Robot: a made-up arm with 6 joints.
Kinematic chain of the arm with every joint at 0, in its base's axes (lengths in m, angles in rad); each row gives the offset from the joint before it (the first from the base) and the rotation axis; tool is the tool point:
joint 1: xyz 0 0 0.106 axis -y
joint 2: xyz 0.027 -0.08 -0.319 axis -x
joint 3: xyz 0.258 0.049 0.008 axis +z
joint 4: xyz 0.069 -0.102 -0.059 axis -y
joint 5: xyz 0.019 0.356 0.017 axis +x
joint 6: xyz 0.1 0.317 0 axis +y
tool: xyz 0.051 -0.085 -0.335
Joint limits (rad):
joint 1: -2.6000..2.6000
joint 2: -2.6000..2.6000
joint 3: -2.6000..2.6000
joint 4: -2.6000..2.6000
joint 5: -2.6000..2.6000
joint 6: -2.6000..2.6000
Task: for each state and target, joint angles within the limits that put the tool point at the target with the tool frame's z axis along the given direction. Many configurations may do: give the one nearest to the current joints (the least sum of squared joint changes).
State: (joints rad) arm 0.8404 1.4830 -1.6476 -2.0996 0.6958 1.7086
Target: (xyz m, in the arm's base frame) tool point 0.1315 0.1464 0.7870 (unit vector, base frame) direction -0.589 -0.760 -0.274
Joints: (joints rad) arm 1.5550 1.8274 -2.1139 -1.1671 0.5528 1.4755
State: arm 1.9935 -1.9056 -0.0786 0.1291 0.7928 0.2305
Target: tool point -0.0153 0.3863 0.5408 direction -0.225 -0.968 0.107
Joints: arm 1.2530 -1.3311 0.1923 0.2590 -0.0043 0.2918
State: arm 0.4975 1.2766 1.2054 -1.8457 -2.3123 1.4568
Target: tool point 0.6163 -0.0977 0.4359 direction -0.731 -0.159 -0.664
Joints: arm 1.3089 1.4150 0.8748 -2.5704 -2.5845 1.0057
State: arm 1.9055 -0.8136 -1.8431 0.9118 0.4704 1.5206
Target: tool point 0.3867 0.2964 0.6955 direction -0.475 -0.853 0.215
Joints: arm 1.3789 -0.6275 -1.3018 1.1565 0.9259 1.5855
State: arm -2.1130 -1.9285 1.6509 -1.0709 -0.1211 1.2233
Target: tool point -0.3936 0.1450 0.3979 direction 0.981 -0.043 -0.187
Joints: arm -2.1910 -2.1032 1.7873 -0.8856 -0.5226 1.0789
